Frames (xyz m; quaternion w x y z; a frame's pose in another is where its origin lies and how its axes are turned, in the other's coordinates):
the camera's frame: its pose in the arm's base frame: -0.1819 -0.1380 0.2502 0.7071 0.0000 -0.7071 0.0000
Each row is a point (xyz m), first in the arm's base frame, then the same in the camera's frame.
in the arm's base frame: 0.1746 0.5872 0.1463
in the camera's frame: -0.1039 0.7252 -0.3565
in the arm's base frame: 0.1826 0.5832 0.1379
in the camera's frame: -0.1123 0.7212 -0.3645
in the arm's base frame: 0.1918 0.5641 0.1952
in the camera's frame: -0.0550 0.7021 -0.3737
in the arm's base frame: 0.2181 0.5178 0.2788
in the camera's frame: 0.0286 0.6558 -0.4000
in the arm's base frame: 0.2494 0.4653 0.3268
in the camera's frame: 0.0766 0.6033 -0.4313
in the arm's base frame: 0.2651 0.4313 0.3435
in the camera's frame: 0.0933 0.5693 -0.4470
